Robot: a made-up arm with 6 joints. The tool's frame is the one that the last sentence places.
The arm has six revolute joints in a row. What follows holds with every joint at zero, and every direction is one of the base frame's.
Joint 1 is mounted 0.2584 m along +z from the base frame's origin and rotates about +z.
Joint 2 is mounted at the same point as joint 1 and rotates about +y.
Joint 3 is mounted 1.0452 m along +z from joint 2 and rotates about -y.
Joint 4 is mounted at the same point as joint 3 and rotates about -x.
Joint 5 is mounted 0.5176 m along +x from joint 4 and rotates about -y.
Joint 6 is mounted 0.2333 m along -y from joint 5 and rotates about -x.
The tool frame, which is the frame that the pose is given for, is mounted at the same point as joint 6; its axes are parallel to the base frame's.
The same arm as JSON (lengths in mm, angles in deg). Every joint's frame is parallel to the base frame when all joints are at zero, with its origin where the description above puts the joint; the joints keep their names.
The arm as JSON. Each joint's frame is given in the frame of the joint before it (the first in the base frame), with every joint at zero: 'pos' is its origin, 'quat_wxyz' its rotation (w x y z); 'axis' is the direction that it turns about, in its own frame. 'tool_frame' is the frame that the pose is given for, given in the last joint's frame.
{
  "length_unit": "mm",
  "angle_unit": "deg",
  "joints": [
    {
      "joint": "joint 1",
      "pos": [
        0.0,
        0.0,
        258.4
      ],
      "quat_wxyz": [
        1.0,
        0.0,
        0.0,
        0.0
      ],
      "axis": "+z"
    },
    {
      "joint": "joint 2",
      "pos": [
        0.0,
        0.0,
        0.0
      ],
      "quat_wxyz": [
        1.0,
        0.0,
        0.0,
        0.0
      ],
      "axis": "+y"
    },
    {
      "joint": "joint 3",
      "pos": [
        0.0,
        0.0,
        1045.2
      ],
      "quat_wxyz": [
        1.0,
        0.0,
        0.0,
        0.0
      ],
      "axis": "-y"
    },
    {
      "joint": "joint 4",
      "pos": [
        0.0,
        0.0,
        0.0
      ],
      "quat_wxyz": [
        1.0,
        0.0,
        0.0,
        0.0
      ],
      "axis": "-x"
    },
    {
      "joint": "joint 5",
      "pos": [
        517.6,
        0.0,
        0.0
      ],
      "quat_wxyz": [
        1.0,
        0.0,
        0.0,
        0.0
      ],
      "axis": "-y"
    },
    {
      "joint": "joint 6",
      "pos": [
        0.0,
        -233.3,
        0.0
      ],
      "quat_wxyz": [
        1.0,
        0.0,
        0.0,
        0.0
      ],
      "axis": "-x"
    }
  ],
  "tool_frame": {
    "pos": [
      0.0,
      0.0,
      0.0
    ],
    "quat_wxyz": [
      1.0,
      0.0,
      0.0,
      0.0
    ]
  }
}

